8 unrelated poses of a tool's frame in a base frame.
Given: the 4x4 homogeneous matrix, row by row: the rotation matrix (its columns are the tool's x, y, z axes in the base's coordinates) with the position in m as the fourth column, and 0 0 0 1 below. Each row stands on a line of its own.
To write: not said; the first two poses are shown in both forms.
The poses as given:
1:
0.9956, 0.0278, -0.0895, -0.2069
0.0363, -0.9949, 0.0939, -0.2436
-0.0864, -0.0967, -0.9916, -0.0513
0, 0, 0, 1
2:
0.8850, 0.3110, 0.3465, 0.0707
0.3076, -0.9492, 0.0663, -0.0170
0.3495, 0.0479, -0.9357, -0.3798
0, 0, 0, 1
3:
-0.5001, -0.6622, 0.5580, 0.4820
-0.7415, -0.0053, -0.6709, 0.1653
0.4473, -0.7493, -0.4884, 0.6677
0, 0, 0, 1
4:
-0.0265, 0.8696, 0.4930, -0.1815
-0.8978, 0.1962, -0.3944, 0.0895
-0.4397, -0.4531, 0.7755, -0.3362
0, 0, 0, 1
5:
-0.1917, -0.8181, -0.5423, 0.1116
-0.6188, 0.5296, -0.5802, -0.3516
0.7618, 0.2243, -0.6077, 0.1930
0, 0, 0, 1
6:
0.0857, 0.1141, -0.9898, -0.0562
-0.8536, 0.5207, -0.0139, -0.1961
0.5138, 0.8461, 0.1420, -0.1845
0, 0, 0, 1
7:
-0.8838, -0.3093, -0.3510, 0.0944
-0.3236, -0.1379, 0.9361, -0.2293
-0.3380, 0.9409, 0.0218, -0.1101
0, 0, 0, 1
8:
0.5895, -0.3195, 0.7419, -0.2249
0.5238, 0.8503, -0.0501, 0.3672
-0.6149, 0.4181, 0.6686, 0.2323
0, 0, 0, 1
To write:
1: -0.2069, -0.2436, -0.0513; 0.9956, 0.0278, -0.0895; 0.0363, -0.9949, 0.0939; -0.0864, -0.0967, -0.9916
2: 0.0707, -0.0170, -0.3798; 0.8850, 0.3110, 0.3465; 0.3076, -0.9492, 0.0663; 0.3495, 0.0479, -0.9357
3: 0.4820, 0.1653, 0.6677; -0.5001, -0.6622, 0.5580; -0.7415, -0.0053, -0.6709; 0.4473, -0.7493, -0.4884
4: -0.1815, 0.0895, -0.3362; -0.0265, 0.8696, 0.4930; -0.8978, 0.1962, -0.3944; -0.4397, -0.4531, 0.7755
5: 0.1116, -0.3516, 0.1930; -0.1917, -0.8181, -0.5423; -0.6188, 0.5296, -0.5802; 0.7618, 0.2243, -0.6077
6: -0.0562, -0.1961, -0.1845; 0.0857, 0.1141, -0.9898; -0.8536, 0.5207, -0.0139; 0.5138, 0.8461, 0.1420
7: 0.0944, -0.2293, -0.1101; -0.8838, -0.3093, -0.3510; -0.3236, -0.1379, 0.9361; -0.3380, 0.9409, 0.0218
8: -0.2249, 0.3672, 0.2323; 0.5895, -0.3195, 0.7419; 0.5238, 0.8503, -0.0501; -0.6149, 0.4181, 0.6686
